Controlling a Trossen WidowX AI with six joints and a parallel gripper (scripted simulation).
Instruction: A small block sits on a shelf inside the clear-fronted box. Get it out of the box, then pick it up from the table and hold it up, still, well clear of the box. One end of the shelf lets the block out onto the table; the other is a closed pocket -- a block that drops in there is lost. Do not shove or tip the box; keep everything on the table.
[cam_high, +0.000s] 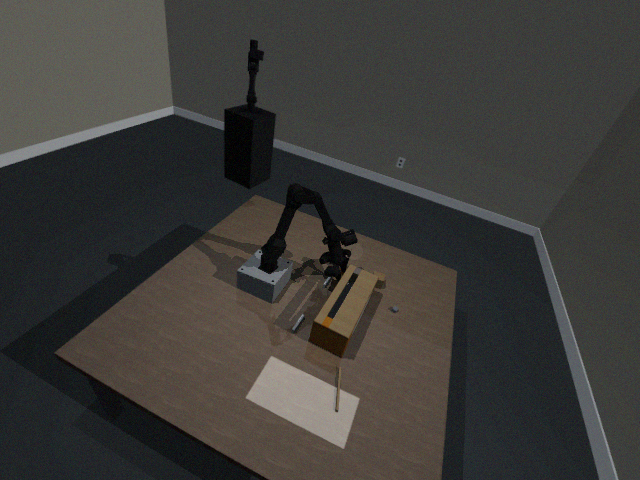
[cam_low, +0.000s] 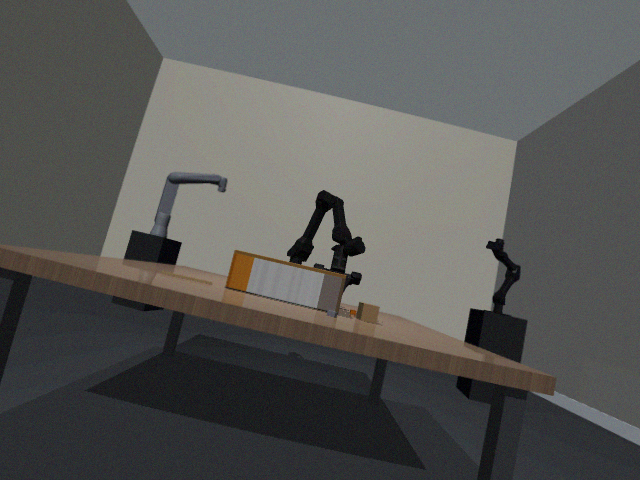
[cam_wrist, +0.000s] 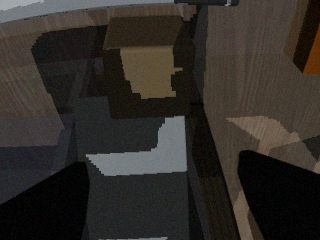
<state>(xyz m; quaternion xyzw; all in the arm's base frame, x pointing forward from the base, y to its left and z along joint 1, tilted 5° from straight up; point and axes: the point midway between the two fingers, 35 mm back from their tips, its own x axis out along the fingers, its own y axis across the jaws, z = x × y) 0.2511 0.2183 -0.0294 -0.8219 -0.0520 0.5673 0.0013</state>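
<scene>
My gripper tip is 4 cm above the tan block and 2 cm past it. Round my gripper tip: wooden stick: 46 cm to the right, 23 cm ahead, 5 cm below; then long tan box: 16 cm to the right, 6 cm ahead, 1 cm above; then small grey block: 28 cm ahead, 5 cm below, 3 cm to the left.
</scene>
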